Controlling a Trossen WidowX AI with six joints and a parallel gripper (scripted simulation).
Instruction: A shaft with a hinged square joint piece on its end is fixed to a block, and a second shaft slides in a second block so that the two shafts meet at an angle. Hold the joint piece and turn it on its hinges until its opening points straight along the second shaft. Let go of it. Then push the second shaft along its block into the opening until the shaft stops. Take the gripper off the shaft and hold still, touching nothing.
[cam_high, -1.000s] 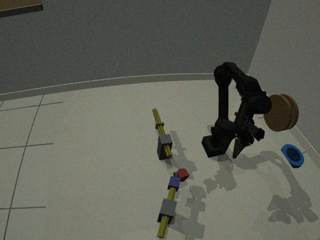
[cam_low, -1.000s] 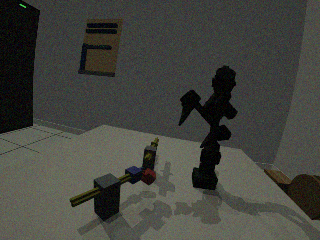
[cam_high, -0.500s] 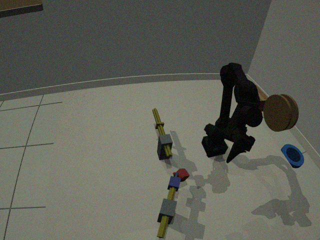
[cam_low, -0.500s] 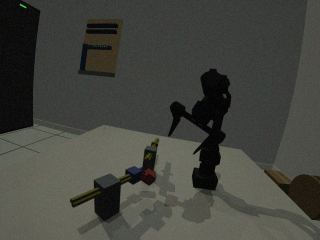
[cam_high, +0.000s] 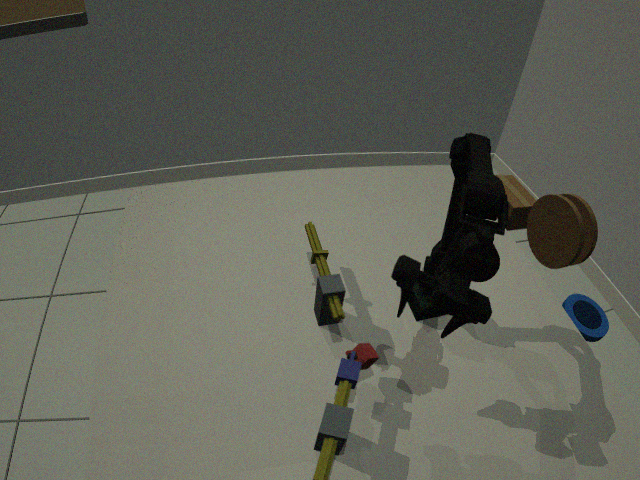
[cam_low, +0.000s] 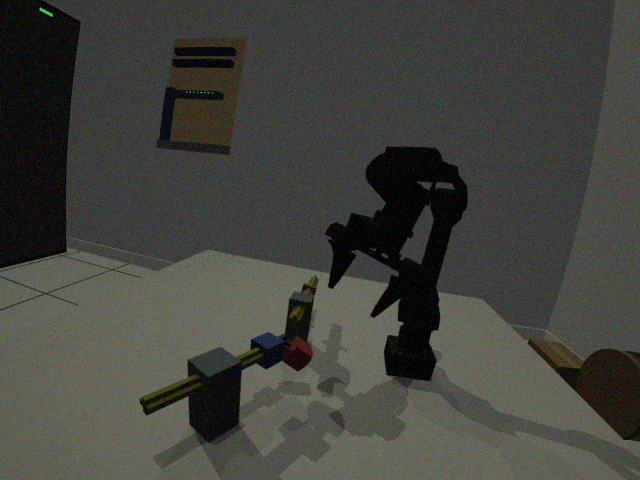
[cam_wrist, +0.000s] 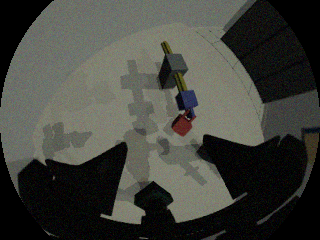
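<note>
Now: gripper tip 13 cm above the red joint piece, 8 cm short of it and 3 cm to the left of it.
</note>
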